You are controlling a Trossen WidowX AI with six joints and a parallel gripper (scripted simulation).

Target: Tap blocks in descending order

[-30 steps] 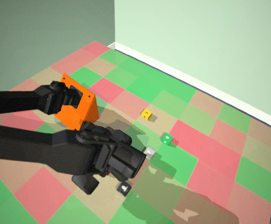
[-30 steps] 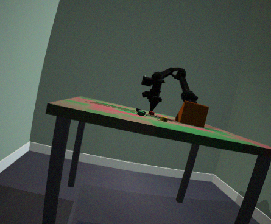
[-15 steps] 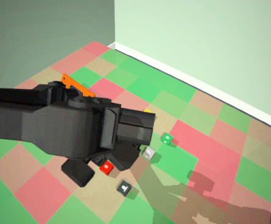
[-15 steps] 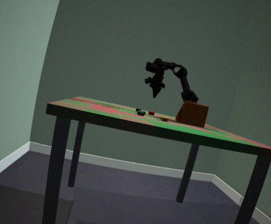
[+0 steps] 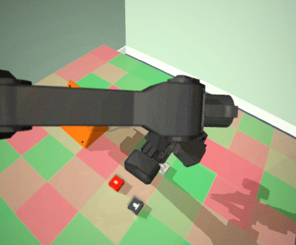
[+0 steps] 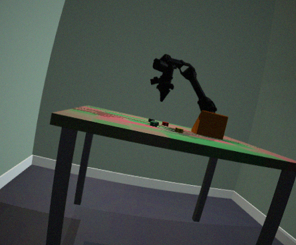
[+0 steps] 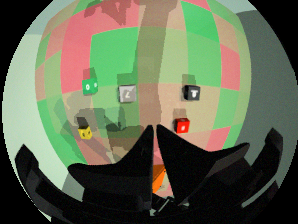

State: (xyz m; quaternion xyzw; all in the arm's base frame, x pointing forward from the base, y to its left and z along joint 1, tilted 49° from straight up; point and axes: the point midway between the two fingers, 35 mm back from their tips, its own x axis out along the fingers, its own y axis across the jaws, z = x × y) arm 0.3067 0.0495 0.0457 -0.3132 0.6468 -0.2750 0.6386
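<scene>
My gripper tip is 10 mm short of the grey block, 40 mm to the right of it and 120 mm above it. The rest, counted from my gripper tip: green block (30 mm ahead, 130 mm to the left, 120 mm below); black block (20 mm ahead, 100 mm to the right, 120 mm below); red block (70 mm behind, 90 mm to the right, 120 mm below).
</scene>
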